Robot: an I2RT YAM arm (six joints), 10 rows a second.
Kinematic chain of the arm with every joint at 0, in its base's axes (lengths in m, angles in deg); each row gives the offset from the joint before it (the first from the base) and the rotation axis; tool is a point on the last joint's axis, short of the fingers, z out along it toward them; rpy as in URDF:
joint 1: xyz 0 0 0.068 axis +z
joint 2: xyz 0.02 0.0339 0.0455 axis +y
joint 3: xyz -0.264 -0.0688 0 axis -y
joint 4: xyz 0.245 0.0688 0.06 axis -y
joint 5: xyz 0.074 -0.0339 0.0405 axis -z
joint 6: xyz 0.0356 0 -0.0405 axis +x
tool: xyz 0 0 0 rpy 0 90 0
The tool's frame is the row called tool.
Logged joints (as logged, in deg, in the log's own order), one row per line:
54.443 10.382 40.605 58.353 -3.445 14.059
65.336 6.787 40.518 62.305 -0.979 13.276
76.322 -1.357 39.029 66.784 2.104 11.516
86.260 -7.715 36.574 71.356 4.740 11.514
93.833 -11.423 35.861 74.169 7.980 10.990
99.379 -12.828 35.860 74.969 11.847 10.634
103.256 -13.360 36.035 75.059 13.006 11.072
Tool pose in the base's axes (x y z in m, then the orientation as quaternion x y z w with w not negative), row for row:
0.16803 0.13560 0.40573 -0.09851 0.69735 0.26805 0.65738
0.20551 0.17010 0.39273 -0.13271 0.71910 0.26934 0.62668
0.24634 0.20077 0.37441 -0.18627 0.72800 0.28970 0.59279
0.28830 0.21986 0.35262 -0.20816 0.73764 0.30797 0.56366
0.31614 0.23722 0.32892 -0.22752 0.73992 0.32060 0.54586
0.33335 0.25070 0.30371 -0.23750 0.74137 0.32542 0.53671
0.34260 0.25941 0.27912 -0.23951 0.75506 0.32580 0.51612
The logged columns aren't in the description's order. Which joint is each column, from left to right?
Columns, left to right: joint 2, joint 5, joint 1, joint 3, joint 4, joint 6.
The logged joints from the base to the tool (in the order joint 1, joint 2, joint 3, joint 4, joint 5, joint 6), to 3 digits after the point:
40.605 54.443 58.353 -3.445 10.382 14.059
40.518 65.336 62.305 -0.979 6.787 13.276
39.029 76.322 66.784 2.104 -1.357 11.516
36.574 86.260 71.356 4.740 -7.715 11.514
35.861 93.833 74.169 7.980 -11.423 10.990
35.860 99.379 74.969 11.847 -12.828 10.634
36.035 103.256 75.059 13.006 -13.360 11.072

